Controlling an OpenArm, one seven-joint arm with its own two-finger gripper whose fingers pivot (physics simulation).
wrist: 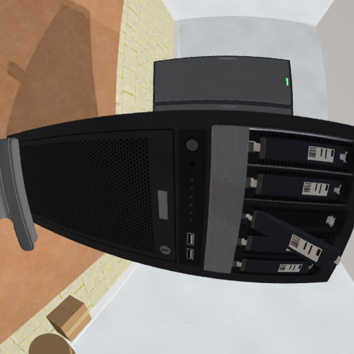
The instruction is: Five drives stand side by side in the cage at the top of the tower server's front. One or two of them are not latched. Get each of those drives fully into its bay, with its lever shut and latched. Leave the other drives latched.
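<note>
The tower server shows sideways across the wrist view, its drive cage at the right. The middle drive's lever is swung out from its left end, and its free end stands out over the fourth drive. Behind it, the middle drive's bay shows dark with a pale catch. The first drive and second drive have their levers lying flat. The fourth drive is partly hidden by the swung lever; the fifth drive looks flat. My gripper is open, away from the drives; one finger shows at the left edge.
A grey strip borders the cage. A dark box-shaped unit with a green light stands beyond the server. A brown box and a round brown object are at the lower left.
</note>
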